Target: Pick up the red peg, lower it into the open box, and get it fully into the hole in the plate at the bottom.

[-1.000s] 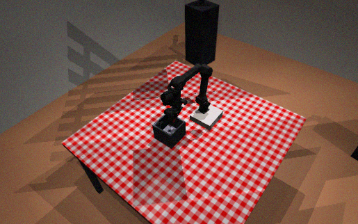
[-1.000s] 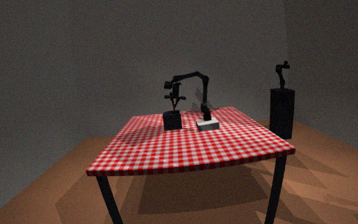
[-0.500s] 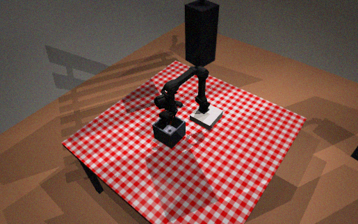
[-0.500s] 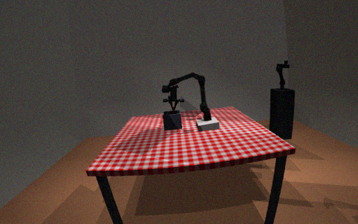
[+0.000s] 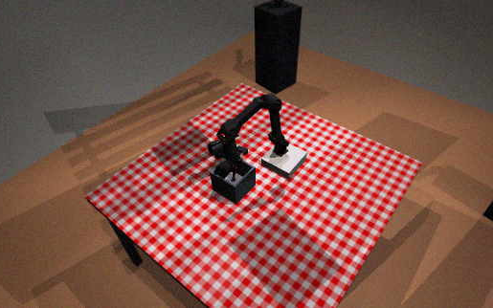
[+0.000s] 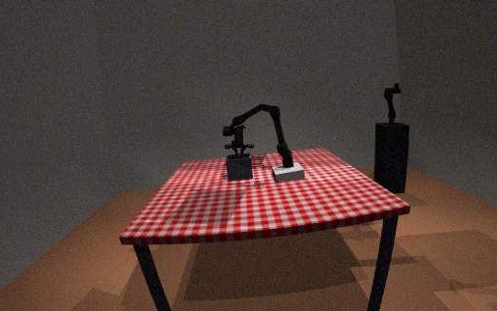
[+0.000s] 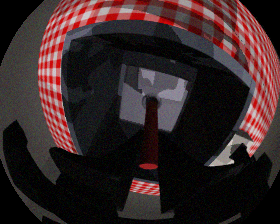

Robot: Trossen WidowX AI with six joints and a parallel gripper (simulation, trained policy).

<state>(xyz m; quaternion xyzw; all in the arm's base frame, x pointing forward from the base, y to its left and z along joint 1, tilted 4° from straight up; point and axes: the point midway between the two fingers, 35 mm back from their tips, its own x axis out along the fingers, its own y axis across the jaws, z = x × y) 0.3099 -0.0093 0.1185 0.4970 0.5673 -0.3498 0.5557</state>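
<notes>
My gripper tip is now 10 mm above the red peg.
</notes>
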